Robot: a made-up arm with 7 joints. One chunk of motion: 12 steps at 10 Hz.
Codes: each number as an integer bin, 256 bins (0 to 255) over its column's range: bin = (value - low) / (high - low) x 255, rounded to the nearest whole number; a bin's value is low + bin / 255 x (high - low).
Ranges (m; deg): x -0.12..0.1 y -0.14..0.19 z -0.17..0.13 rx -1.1..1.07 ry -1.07..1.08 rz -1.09..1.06
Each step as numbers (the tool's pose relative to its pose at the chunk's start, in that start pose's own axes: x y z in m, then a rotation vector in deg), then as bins.
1 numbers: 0.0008 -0.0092 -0.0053 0.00 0.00 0.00
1 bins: 140 101 140 129 127 129
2 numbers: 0.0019 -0.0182 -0.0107 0.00 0.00 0.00
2 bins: 141 94 135 129 127 129
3 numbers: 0.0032 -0.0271 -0.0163 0.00 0.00 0.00
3 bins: 143 87 131 129 127 129
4 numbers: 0.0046 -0.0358 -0.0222 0.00 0.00 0.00
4 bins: 144 81 126 129 127 129
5 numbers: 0.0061 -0.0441 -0.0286 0.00 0.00 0.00
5 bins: 146 74 120 129 127 129
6 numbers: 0.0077 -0.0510 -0.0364 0.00 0.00 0.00
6 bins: 148 69 114 129 127 129
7 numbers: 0.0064 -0.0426 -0.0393 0.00 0.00 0.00
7 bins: 147 75 111 129 127 129
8 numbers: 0.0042 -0.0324 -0.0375 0.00 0.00 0.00
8 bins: 144 83 113 129 127 129
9 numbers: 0.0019 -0.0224 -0.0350 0.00 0.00 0.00
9 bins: 141 91 115 129 127 129
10 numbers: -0.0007 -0.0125 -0.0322 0.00 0.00 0.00
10 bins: 138 99 117 129 127 129
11 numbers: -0.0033 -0.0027 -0.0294 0.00 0.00 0.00
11 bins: 135 106 120 129 127 129
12 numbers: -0.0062 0.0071 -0.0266 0.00 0.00 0.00
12 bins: 132 114 122 129 127 129
